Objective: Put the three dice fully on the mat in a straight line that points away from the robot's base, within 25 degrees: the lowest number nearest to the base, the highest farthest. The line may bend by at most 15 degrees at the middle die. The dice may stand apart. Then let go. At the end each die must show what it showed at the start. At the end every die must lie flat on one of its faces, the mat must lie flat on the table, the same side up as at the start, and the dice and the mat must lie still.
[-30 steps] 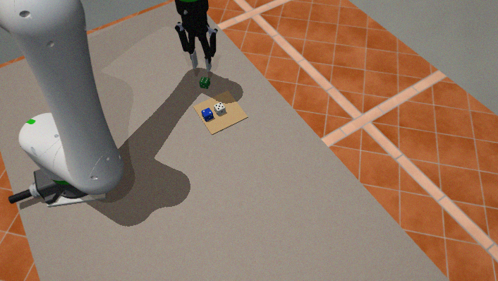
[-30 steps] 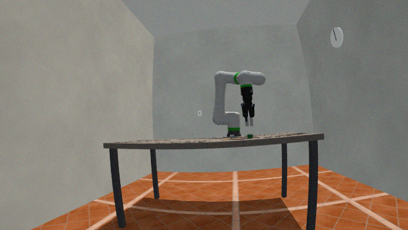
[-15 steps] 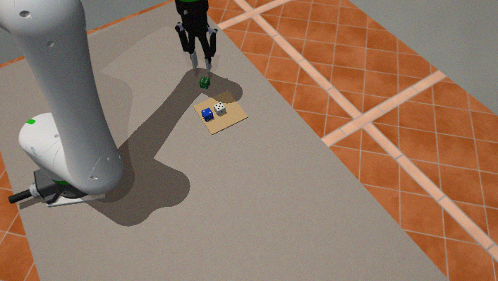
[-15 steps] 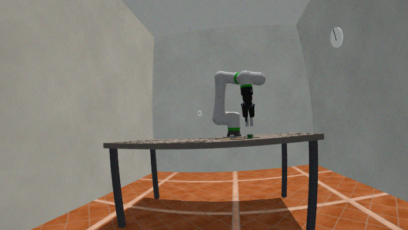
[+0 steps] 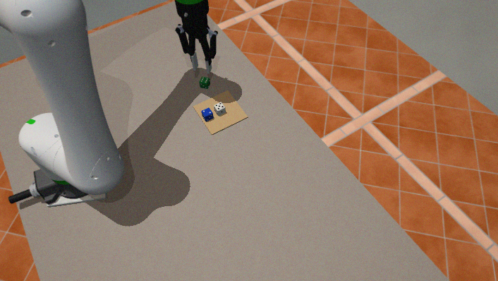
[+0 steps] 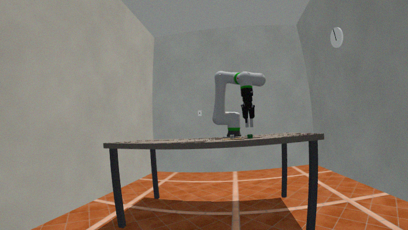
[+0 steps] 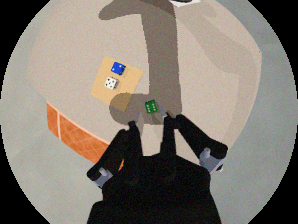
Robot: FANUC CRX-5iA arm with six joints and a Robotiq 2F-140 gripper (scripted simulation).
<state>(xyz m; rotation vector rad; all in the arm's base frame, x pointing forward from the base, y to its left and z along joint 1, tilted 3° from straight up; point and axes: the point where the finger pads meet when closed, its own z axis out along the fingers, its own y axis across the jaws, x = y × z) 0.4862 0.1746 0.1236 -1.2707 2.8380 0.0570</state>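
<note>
Now: the green die 10 cm below my hand. From my hand the other things lie so: blue die: 5 cm behind, 14 cm to the right, 10 cm below; then tan mat: 14 cm to the right, 11 cm below; then white die: 14 cm to the right, 10 cm below.
</note>
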